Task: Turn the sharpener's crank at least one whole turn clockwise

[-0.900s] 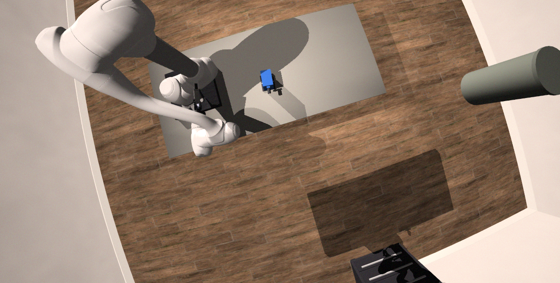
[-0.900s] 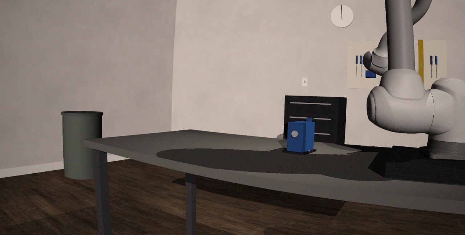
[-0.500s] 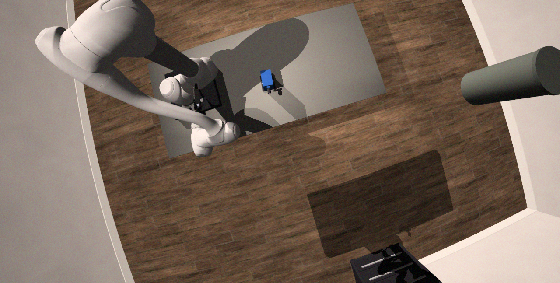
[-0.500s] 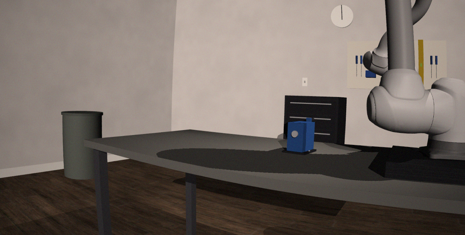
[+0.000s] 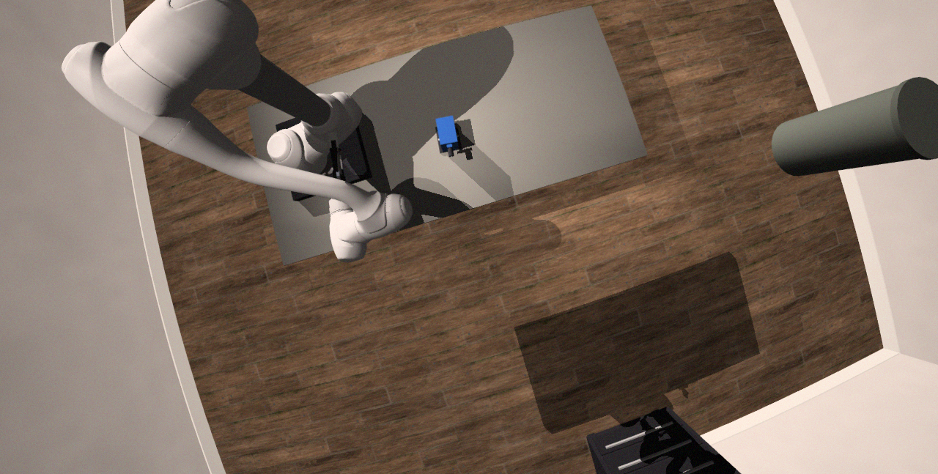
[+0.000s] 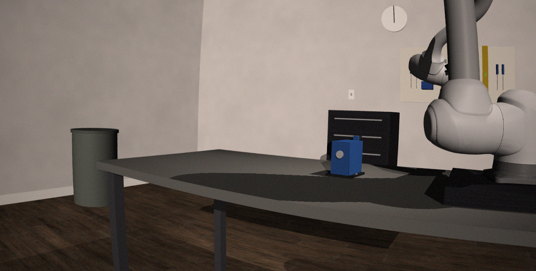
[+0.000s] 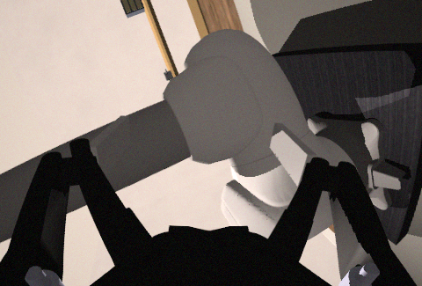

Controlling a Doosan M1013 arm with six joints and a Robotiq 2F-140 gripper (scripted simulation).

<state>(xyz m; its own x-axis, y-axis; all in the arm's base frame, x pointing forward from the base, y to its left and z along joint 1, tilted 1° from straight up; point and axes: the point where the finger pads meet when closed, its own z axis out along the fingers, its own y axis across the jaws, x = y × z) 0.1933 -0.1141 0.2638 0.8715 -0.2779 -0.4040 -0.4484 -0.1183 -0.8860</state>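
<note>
Right now the crank is 37 cm ahead of my hand, 16 cm to the right of it and 19 cm below it.
</note>
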